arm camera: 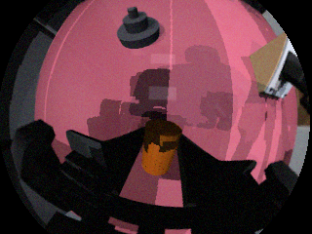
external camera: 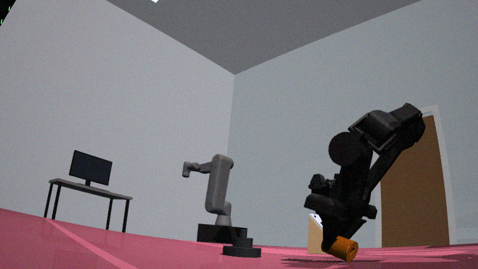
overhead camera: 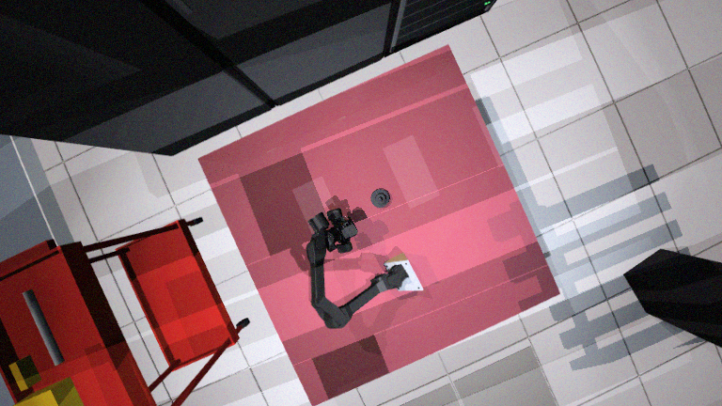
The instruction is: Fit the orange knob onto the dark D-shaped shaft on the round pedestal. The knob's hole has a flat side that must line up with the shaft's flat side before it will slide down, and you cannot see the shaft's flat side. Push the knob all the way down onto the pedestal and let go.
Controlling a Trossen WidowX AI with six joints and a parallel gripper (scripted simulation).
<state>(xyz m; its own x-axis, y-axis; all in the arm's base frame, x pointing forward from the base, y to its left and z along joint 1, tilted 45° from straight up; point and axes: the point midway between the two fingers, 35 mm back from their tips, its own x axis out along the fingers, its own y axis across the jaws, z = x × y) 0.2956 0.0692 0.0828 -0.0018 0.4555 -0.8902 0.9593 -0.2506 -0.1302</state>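
The orange knob is 20 mm to the left of my gripper tip. Round my gripper tip: dark round pedestal (20 mm ahead, 190 mm to the right, 10 mm above).
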